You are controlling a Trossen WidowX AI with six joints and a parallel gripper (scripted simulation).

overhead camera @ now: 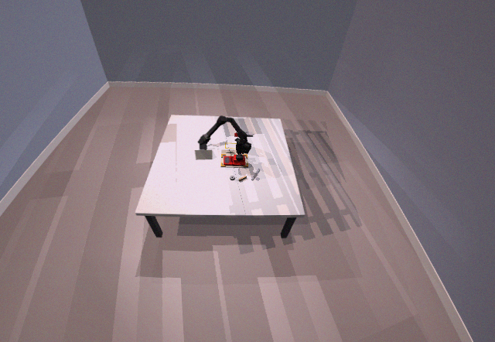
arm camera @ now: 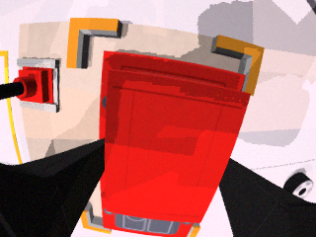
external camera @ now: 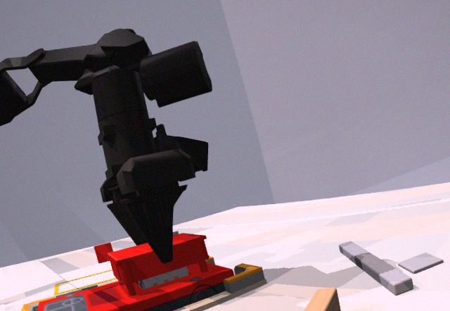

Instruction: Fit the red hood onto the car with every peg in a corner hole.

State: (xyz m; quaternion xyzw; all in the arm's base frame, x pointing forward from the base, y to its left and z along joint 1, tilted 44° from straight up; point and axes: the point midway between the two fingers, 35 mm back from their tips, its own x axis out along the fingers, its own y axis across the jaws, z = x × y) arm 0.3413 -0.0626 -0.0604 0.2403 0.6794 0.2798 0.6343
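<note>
My gripper tip is 1 cm below the red hood. From my gripper tip the other things lie so: yellow-cornered jig: 4 cm below, 3 cm to the left, 3 cm behind; wooden block: 21 cm to the right, 4 cm below, 3 cm ahead; grey engine block: 2 cm below, 1 cm to the left.
</note>
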